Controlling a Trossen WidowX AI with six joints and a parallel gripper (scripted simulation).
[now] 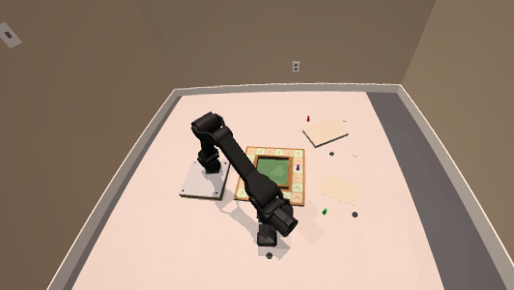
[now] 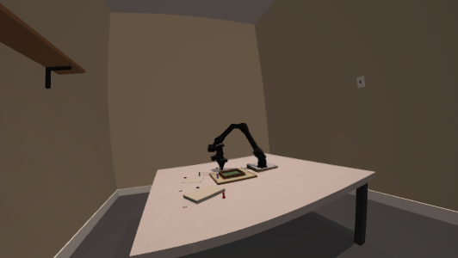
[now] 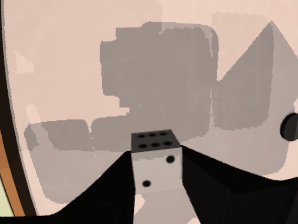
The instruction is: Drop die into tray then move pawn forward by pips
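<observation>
Now: gripper tip 14 cm short of the purple pawn, 24 cm to the right of it and 2 cm below it. Round my gripper tip: white die right at my gripper tip; green tray 2 cm ahead, 23 cm to the left; green pawn 21 cm ahead, 3 cm to the left, 1 cm above.
</observation>
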